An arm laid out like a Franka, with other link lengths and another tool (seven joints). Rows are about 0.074 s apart.
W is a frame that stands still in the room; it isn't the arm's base.
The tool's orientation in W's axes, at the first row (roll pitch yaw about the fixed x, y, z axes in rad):
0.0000 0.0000 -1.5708
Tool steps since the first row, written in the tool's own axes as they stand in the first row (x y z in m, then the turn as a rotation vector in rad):
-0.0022 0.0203 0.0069 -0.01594 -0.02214 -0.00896
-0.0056 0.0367 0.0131 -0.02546 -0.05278 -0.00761
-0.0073 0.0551 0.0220 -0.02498 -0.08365 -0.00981
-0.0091 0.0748 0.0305 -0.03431 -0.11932 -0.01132
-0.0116 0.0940 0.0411 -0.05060 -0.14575 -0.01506
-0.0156 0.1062 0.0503 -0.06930 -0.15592 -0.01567
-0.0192 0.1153 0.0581 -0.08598 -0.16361 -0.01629
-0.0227 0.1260 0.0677 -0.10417 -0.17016 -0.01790
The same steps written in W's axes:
0.0203 0.0022 0.0069 -0.02214 0.01594 -0.00896
0.0367 0.0056 0.0131 -0.05278 0.02546 -0.00761
0.0551 0.0073 0.0220 -0.08365 0.02498 -0.00981
0.0748 0.0091 0.0305 -0.11932 0.03431 -0.01132
0.0940 0.0116 0.0411 -0.14575 0.05060 -0.01506
0.1062 0.0156 0.0503 -0.15592 0.06930 -0.01567
0.1153 0.0192 0.0581 -0.16361 0.08598 -0.01629
0.1260 0.0227 0.0677 -0.17016 0.10417 -0.01790

